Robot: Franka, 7 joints.
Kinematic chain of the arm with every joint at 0, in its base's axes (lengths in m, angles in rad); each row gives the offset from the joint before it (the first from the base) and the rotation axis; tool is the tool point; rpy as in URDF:
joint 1: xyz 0 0 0.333 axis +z
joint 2: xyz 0 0 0 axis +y
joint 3: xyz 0 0 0.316 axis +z
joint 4: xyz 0.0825 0 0 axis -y
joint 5: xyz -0.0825 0 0.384 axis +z
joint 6: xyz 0 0 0 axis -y
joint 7: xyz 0.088 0 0 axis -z
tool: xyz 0 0 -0.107 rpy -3.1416 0 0
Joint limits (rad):
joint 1: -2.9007..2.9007
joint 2: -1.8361..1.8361
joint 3: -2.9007..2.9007
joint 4: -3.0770..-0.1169
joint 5: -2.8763..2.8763
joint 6: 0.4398..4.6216
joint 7: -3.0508..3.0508
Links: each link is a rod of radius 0.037 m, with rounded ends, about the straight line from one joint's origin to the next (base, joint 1, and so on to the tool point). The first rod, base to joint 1, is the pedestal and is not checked.
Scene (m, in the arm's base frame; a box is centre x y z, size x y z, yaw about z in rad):
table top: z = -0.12
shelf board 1: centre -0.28 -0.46 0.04 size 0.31 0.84 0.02 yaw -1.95
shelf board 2: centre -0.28 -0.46 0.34 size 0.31 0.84 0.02 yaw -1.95
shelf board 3: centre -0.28 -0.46 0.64 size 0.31 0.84 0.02 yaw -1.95
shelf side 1: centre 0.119 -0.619 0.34 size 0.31 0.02 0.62 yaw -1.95
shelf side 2: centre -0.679 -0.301 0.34 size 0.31 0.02 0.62 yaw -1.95
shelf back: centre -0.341 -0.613 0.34 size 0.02 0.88 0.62 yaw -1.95
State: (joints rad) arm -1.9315 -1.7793 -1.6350 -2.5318 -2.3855 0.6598 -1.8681
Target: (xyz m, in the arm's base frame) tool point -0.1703 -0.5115 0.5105
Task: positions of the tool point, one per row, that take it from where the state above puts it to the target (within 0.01 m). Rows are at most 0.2 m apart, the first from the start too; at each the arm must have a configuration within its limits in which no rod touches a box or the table.
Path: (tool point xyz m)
1: -0.4346 0.1617 0.2601
2: -0.4728 0.0405 0.3378
3: -0.4584 -0.1016 0.4157
4: -0.4374 -0.2229 0.4348
5: -0.3809 -0.3389 0.4570
6: -0.2902 -0.4387 0.4823
7: -0.1703 -0.5115 0.5105

